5 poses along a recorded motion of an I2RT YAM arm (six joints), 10 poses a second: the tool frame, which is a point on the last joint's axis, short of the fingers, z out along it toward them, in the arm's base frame.
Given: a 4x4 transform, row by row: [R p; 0 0 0 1], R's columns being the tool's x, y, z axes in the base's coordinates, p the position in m. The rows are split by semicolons.
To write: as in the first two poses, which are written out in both.
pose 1, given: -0.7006 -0.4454 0.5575 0.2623; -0.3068 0.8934 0.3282 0.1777; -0.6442 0.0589 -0.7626 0.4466; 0 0 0 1
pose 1, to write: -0.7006 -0.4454 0.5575 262.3; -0.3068 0.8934 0.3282 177.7; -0.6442 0.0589 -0.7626 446.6; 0 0 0 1
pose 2, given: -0.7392 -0.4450 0.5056 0.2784; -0.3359 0.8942 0.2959 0.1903; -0.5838 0.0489 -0.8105 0.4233; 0 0 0 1
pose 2, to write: -0.7392 -0.4450 0.5056 278.4; -0.3359 0.8942 0.2959 190.3; -0.5838 0.0489 -0.8105 423.3; 0 0 0 1
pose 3, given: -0.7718 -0.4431 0.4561 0.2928; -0.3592 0.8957 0.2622 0.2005; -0.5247 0.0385 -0.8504 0.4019; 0 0 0 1
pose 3, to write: -0.7718 -0.4431 0.4561 292.8; -0.3592 0.8957 0.2622 200.5; -0.5247 0.0385 -0.8504 401.9; 0 0 0 1
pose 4, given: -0.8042 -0.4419 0.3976 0.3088; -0.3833 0.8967 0.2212 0.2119; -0.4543 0.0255 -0.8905 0.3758; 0 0 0 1
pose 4, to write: -0.8042 -0.4419 0.3976 308.8; -0.3833 0.8967 0.2212 211.9; -0.4543 0.0255 -0.8905 375.8; 0 0 0 1
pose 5, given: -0.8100 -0.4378 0.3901 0.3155; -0.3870 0.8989 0.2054 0.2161; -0.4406 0.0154 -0.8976 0.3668; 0 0 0 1
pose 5, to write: -0.8100 -0.4378 0.3901 315.5; -0.3870 0.8989 0.2054 216.1; -0.4406 0.0154 -0.8976 366.8; 0 0 0 1
